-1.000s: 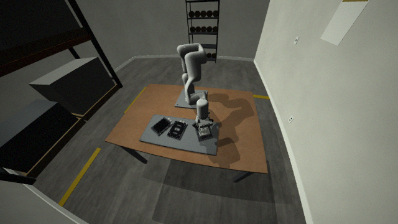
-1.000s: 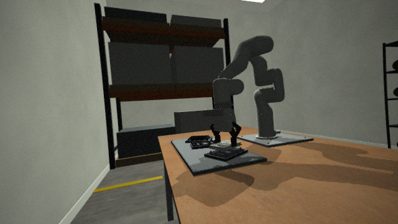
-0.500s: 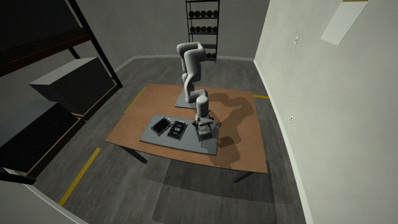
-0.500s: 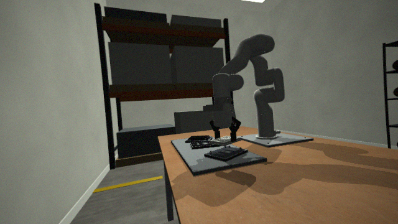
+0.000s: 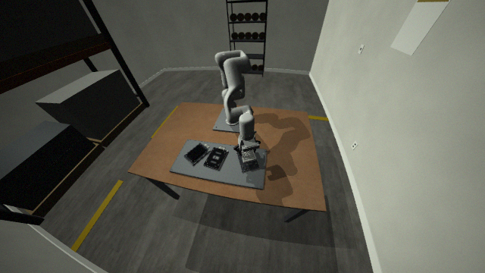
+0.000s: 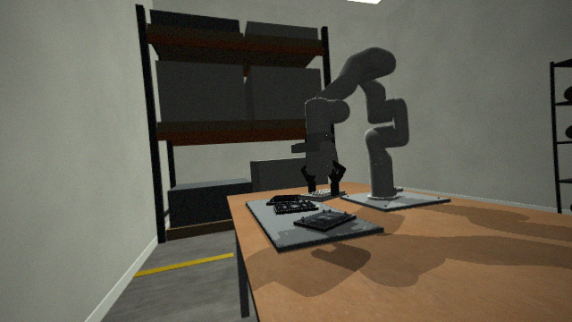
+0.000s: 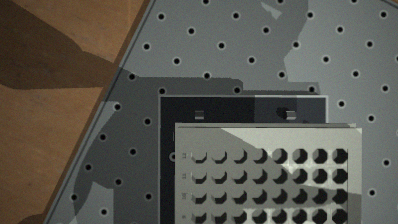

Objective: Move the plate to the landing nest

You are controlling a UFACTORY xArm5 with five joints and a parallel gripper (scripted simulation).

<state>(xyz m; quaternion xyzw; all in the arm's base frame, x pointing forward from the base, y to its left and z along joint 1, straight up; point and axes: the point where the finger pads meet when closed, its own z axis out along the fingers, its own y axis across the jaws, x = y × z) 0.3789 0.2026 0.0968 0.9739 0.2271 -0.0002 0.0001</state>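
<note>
My gripper is now 30 mm short of the black nest, 220 mm to the left of it and 90 mm above it. Also, from my hand: black well plate C15: 20 mm ahead, 380 mm to the right, 80 mm below; then nest N2: 90 mm below; then white well plate C51: 10 mm below.
</note>
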